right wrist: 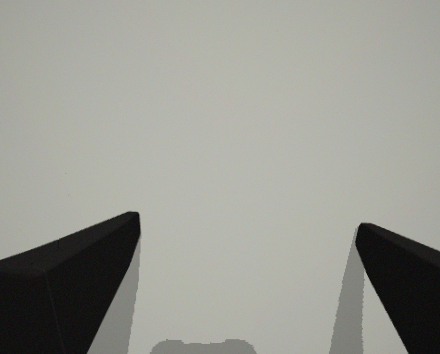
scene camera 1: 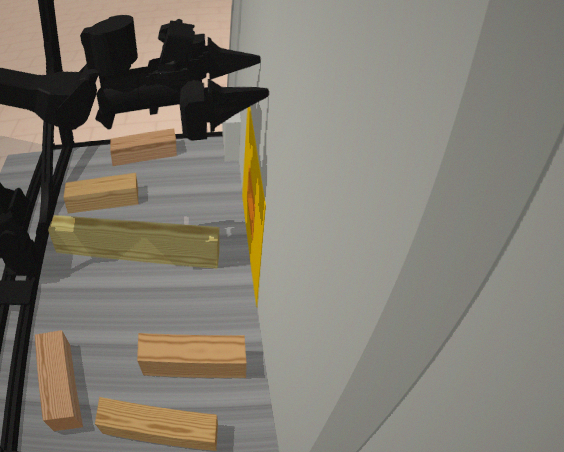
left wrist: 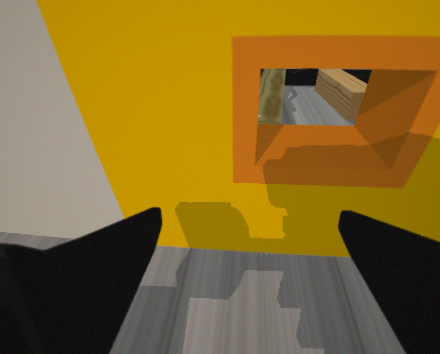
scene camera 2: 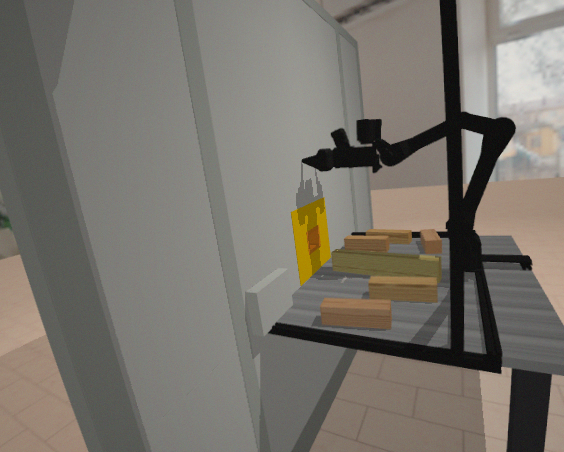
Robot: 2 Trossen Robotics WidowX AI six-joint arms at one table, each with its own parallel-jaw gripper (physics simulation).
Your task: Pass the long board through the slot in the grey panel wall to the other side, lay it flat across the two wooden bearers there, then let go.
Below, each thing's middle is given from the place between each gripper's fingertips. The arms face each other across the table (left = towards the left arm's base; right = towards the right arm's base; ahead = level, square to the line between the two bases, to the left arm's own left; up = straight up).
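There is the orange slot point(left wrist: 382, 149), and my right hand is 3 cm past it, 3 cm to the right of it and 25 cm above it. Counted from my left hand, the slot is 40 mm behind, 50 mm to the right and 40 mm above. Going by its middle, the orange slot is nearer to my left hand than to my right hand.
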